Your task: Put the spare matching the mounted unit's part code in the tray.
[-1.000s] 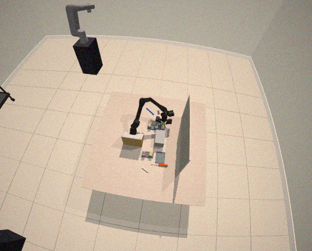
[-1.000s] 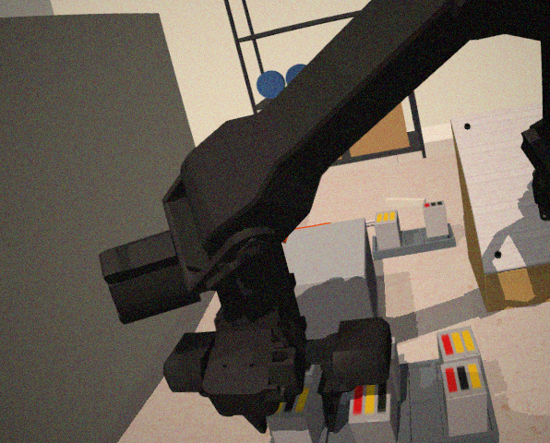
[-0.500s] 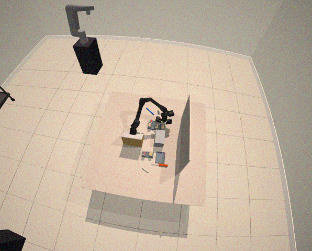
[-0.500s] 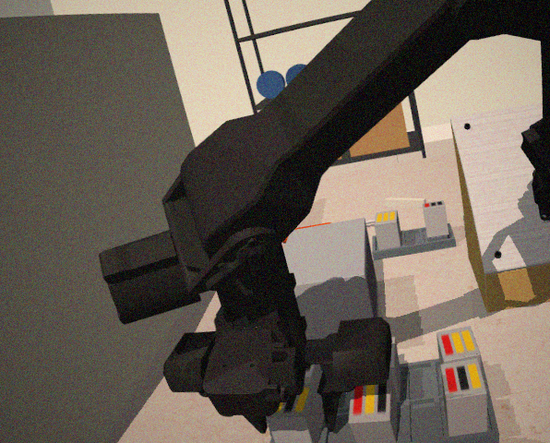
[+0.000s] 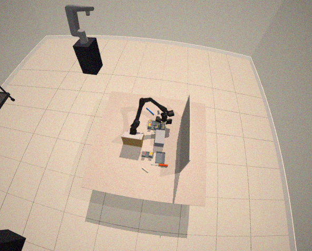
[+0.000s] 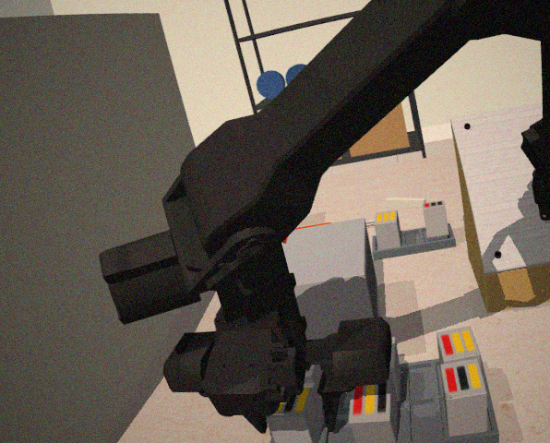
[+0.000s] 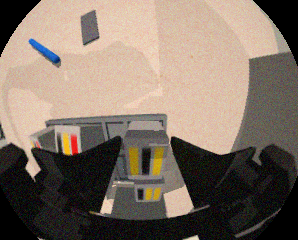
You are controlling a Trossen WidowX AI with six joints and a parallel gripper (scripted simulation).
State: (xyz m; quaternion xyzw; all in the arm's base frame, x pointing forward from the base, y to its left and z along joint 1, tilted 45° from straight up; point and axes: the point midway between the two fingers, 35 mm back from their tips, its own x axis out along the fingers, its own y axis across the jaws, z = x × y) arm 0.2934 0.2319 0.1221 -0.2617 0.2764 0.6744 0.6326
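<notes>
The grey spare block lies 2 cm above my gripper tip. The rest, counted from my gripper tip: grey mounted unit (20 cm to the right, 3 cm above, 1 cm behind); blue pen (19 cm behind, 15 cm to the left, 1 cm below); tall grey wall panel (24 cm ahead, 21 cm above, 19 cm to the right).
</notes>
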